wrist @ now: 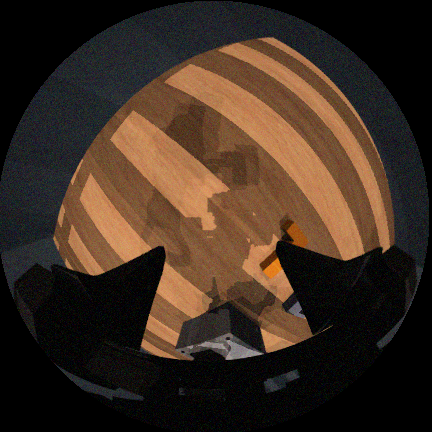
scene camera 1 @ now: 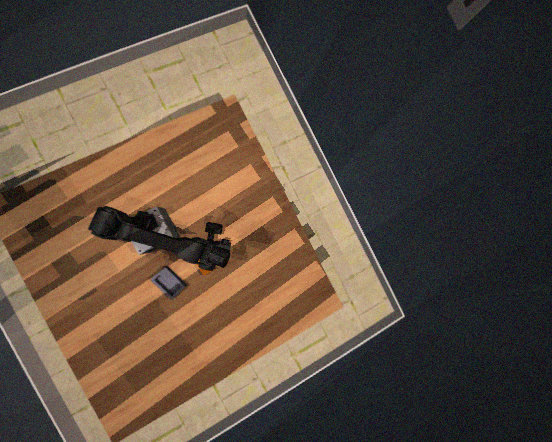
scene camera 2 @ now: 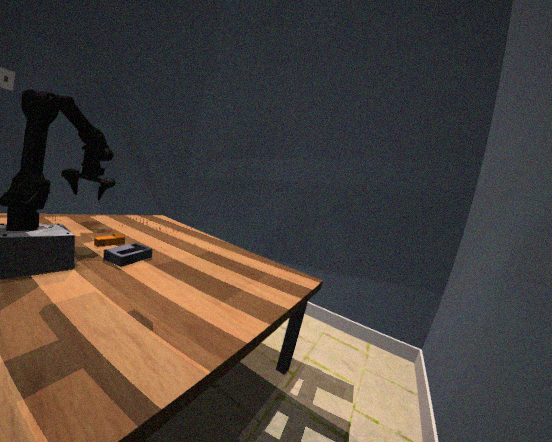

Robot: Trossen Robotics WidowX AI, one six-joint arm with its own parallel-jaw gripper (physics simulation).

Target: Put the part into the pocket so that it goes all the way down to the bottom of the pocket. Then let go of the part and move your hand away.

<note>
My gripper is open, with nothing in its grasp. Also in view: an orange L-shaped piece. Also in view: a dark blue-grey holder.
My gripper is seen too in the wrist view.
</note>
